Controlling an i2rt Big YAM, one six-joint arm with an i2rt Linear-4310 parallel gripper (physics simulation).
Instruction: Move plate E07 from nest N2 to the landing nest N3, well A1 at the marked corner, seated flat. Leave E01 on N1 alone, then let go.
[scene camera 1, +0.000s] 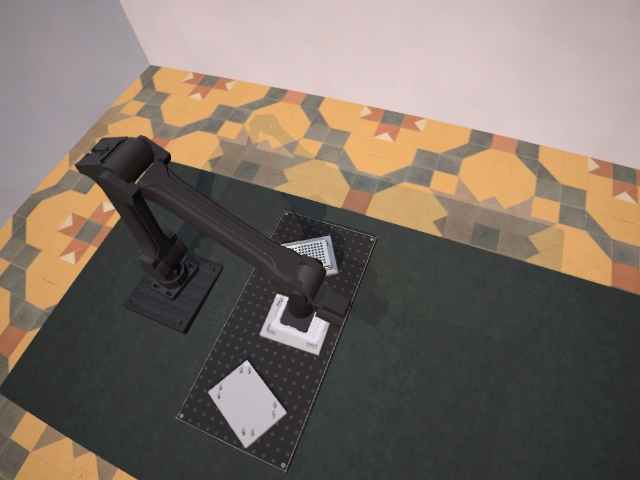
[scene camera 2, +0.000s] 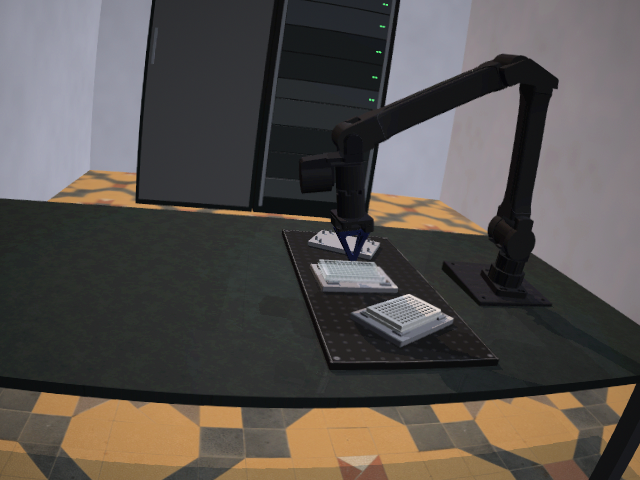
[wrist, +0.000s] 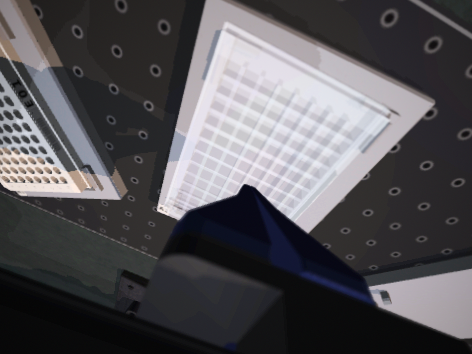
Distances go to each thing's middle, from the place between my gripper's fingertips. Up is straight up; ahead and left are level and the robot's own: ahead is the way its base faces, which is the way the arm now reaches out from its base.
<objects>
I see my gripper 4 cm above the grey nest (scene camera 1: 267, 331), 1 cm to the left of it and 1 cm past it. Also, from my hand: white perforated plate (scene camera 2: 407, 312): 17 cm to the left, 8 cm behind, 3 cm below; then clear well plate (scene camera 2: 332, 270): 2 cm below.
</objects>
